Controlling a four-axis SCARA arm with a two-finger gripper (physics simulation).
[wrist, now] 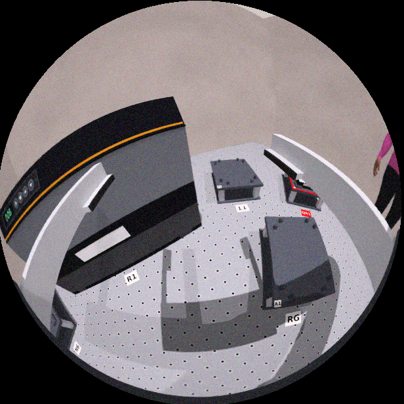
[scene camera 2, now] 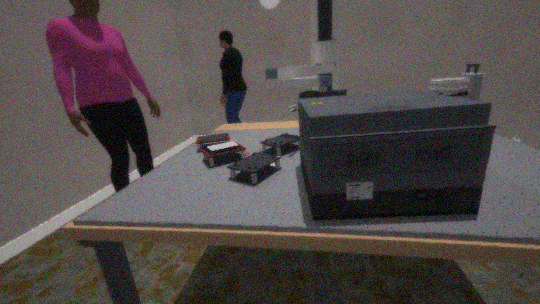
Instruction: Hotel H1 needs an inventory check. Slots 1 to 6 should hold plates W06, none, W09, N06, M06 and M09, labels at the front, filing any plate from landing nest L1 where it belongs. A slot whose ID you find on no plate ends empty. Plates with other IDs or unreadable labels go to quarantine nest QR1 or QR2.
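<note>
My gripper is open and empty, with its two fingers wide apart above the table in the wrist view. Landing nest L1 is a dark stand with a bare top; no plate shows on it. Quarantine nest QR1, red-edged, bears a plate with a white top; the right finger partly hides it in the wrist view. Another red-edged nest, likely QR2, stands behind it and looks bare. Hotel H1 and its slots cannot be made out in either view.
A large dark device, labelled R1, stands beside the nests. A dark stand labelled RG is near L1. Part of another dark stand shows at the lower left. Two people stand beyond the table.
</note>
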